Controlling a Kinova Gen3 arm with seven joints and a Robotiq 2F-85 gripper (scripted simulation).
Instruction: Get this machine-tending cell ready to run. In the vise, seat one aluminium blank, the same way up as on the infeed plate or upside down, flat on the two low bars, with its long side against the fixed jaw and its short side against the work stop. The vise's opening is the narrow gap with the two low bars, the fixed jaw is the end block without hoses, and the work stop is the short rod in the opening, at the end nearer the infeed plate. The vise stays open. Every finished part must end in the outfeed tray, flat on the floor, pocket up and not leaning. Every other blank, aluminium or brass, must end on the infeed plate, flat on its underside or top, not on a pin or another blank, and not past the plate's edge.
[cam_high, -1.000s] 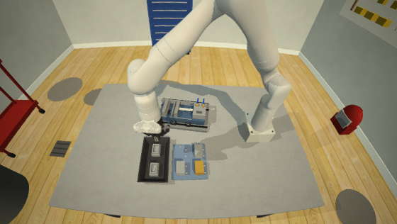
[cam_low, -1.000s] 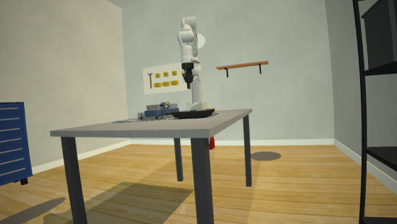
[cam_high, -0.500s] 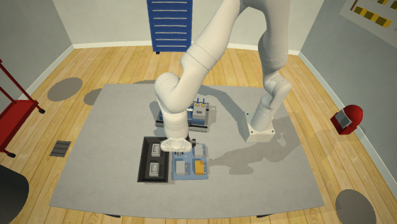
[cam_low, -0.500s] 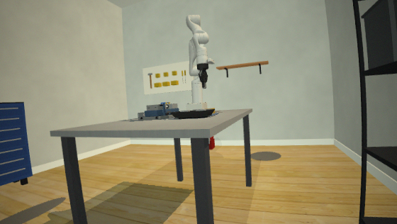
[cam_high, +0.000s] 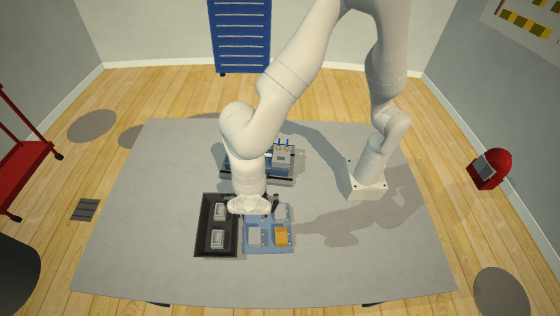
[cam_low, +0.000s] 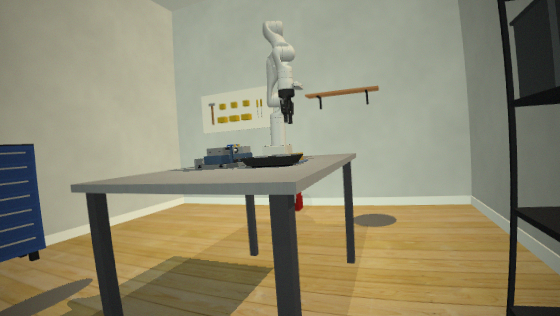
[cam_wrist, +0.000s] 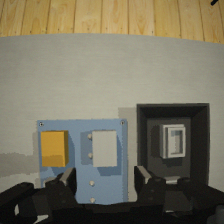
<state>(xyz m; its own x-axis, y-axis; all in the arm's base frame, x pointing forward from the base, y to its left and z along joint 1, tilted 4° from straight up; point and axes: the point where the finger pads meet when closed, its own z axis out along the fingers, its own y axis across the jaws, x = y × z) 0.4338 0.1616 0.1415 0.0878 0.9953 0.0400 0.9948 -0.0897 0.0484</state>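
The brass blank lies 90 mm behind my hand, 10 mm to the left of it and 170 mm below it. Round my hand: hose block: 130 mm behind, 300 mm to the right, 120 mm below; vise: 40 mm behind, 330 mm to the right, 160 mm below.
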